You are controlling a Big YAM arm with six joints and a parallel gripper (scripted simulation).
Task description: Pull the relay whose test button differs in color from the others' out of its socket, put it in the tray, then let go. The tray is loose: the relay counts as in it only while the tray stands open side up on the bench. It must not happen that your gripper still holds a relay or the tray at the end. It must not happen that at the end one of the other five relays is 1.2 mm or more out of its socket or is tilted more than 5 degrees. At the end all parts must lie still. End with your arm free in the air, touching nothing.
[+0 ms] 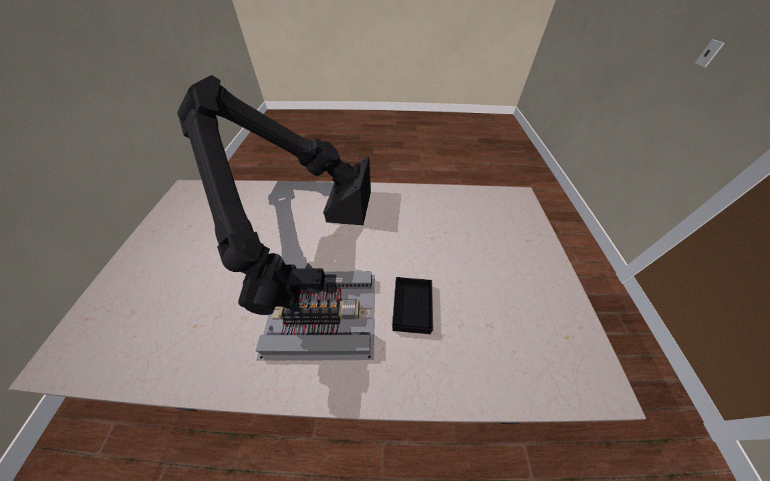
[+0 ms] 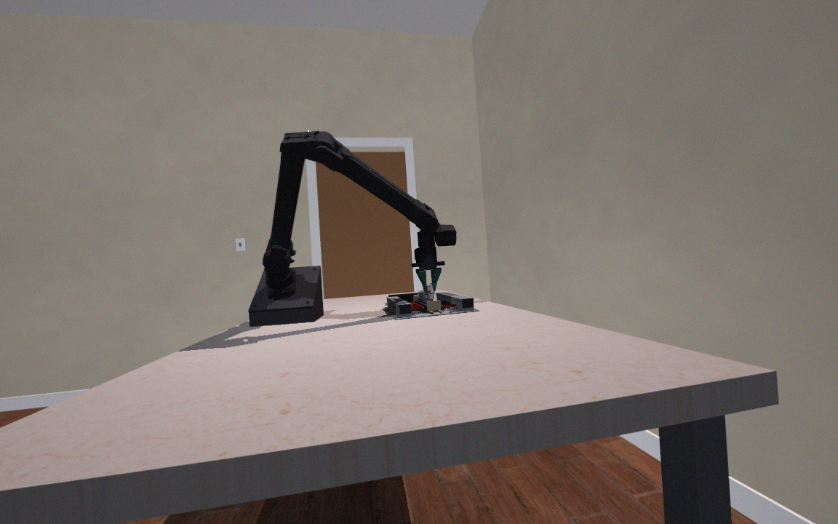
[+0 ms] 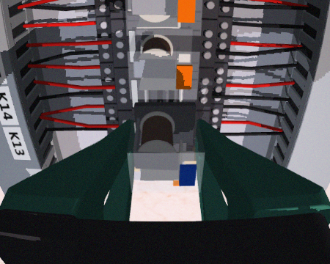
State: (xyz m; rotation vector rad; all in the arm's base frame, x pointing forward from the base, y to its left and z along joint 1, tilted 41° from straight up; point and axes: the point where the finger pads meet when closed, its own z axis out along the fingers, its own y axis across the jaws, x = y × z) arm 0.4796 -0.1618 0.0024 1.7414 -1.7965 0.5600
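The clear-cased relay lies right at my hand. The rest, counted from my hand: black tray (2 cm behind, 34 cm to the left, 6 cm below).
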